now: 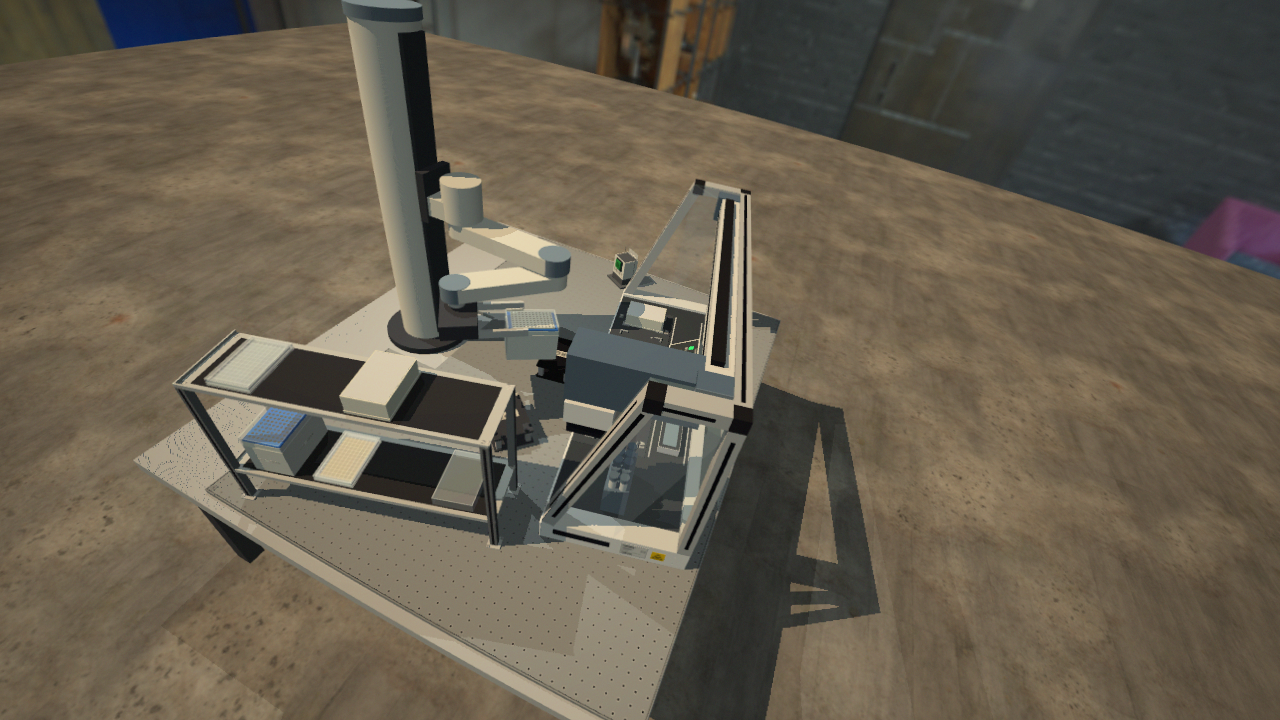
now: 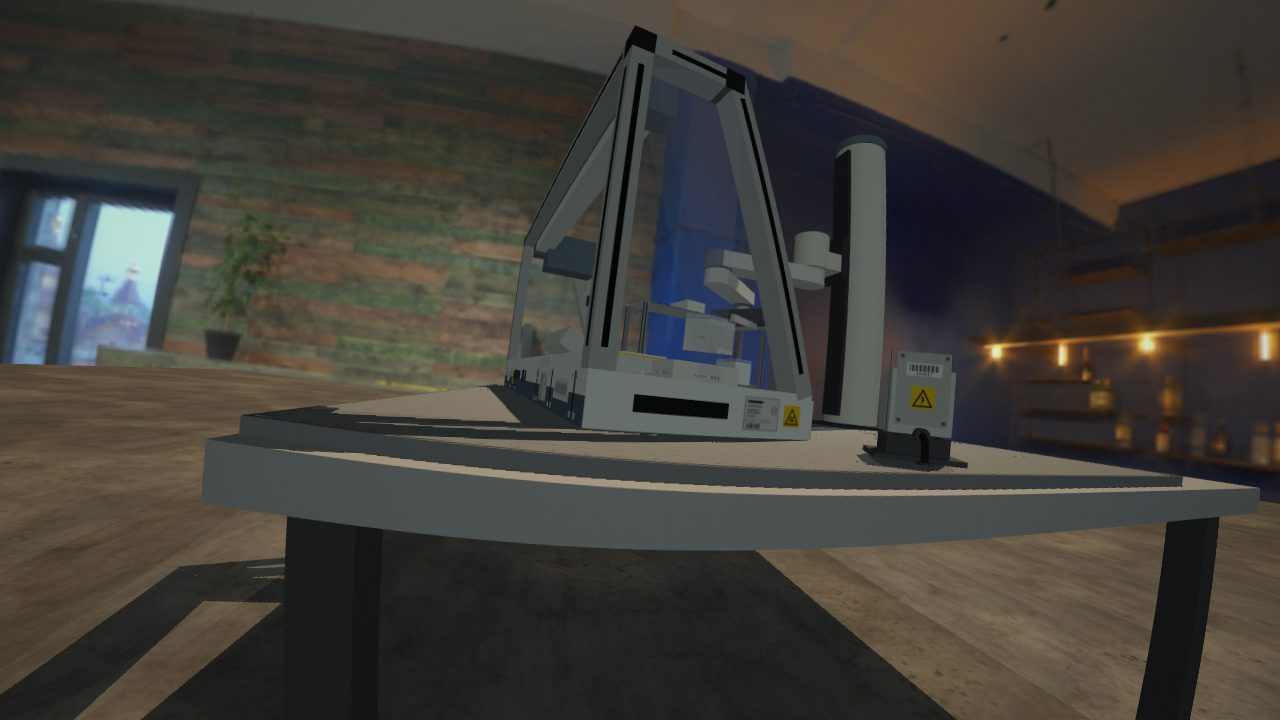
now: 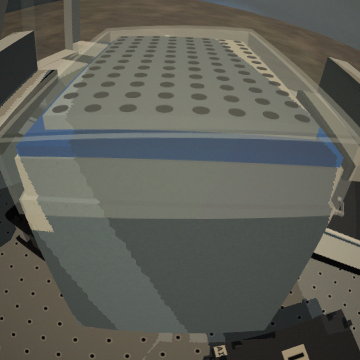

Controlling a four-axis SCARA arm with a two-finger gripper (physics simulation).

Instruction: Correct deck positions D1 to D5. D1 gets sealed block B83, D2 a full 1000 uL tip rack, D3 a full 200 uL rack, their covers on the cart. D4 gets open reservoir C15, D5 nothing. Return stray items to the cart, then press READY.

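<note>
My gripper (image 1: 529, 322) (image 3: 180, 57) is shut on a tip rack (image 1: 530, 340) (image 2: 707, 334) (image 3: 180, 185) with a grey body, a blue band and a clear cover over its pale holed top. The rack hangs level above the table between the arm column and the enclosure. Whether its holes hold tips is unclear. The cart (image 1: 491, 505) bears a pale plate-like item (image 1: 248, 364) and a white box (image 1: 379, 385) on top; below are a blue-topped rack (image 1: 281, 440), a cream plate (image 1: 347, 458) and a grey see-through item (image 1: 458, 480). A white block (image 1: 646, 315) sits on the deck.
The framed enclosure (image 1: 744, 295) (image 2: 696, 407) has a dark blue-grey gantry body (image 1: 626, 358) across it, hiding part of the deck. Black fixtures (image 1: 513, 426) (image 3: 260, 350) stand on the table beside it. A small unit with a green screen (image 1: 623, 265) (image 2: 921, 398) stands behind.
</note>
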